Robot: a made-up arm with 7 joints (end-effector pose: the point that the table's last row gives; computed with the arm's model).
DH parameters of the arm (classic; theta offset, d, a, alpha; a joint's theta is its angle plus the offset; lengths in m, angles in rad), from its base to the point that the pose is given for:
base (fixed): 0 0 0 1.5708
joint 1: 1.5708 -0.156 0 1.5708
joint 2: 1.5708 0 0 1.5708
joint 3: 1.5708 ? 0 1.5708
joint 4: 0 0 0 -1.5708
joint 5: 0 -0.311 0 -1.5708
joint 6: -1.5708 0 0 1.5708
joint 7: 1.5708 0 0 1.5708
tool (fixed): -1.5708 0 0 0
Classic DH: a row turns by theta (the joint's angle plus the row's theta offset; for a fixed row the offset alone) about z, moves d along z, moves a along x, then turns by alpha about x.
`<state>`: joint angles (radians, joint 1 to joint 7).
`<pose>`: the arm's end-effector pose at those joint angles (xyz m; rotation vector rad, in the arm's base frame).
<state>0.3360 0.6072 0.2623 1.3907 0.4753 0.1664 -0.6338</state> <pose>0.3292 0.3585 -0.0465 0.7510 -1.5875 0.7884</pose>
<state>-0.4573 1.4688 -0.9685 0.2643 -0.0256 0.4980 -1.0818</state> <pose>-0.0099 0.6319 -0.1244 2.0959 0.6608 -1.7991</pose>
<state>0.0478 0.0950 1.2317 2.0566 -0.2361 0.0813 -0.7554</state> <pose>0.0921 0.4180 -0.0106 1.9636 -1.4063 1.3248</pose>
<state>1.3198 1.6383 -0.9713 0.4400 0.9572 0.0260 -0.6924</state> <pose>0.0938 0.6287 0.0531 1.7650 -1.0553 1.1782</pose>
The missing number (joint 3, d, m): -0.185
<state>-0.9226 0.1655 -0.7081 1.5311 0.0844 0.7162 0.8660</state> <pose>-0.0392 -0.0108 -0.3258 -1.3271 0.4151 -0.4109</pose>
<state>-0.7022 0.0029 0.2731 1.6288 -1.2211 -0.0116 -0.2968</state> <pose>0.1206 0.2402 -0.3204 1.0313 -0.8063 -0.9344</pose>
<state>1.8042 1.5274 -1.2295 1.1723 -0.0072 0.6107 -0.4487</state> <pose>0.2532 0.4497 0.1588 2.0510 -0.9673 0.1930</pose>
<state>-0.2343 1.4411 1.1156 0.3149 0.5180 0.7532 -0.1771</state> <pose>0.0467 0.6439 0.0131 0.9296 -0.5448 1.2967</pose>
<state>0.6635 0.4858 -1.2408 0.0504 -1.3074 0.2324 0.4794</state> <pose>0.2782 0.3743 -0.3476 0.9488 0.8226 -1.8888</pose>
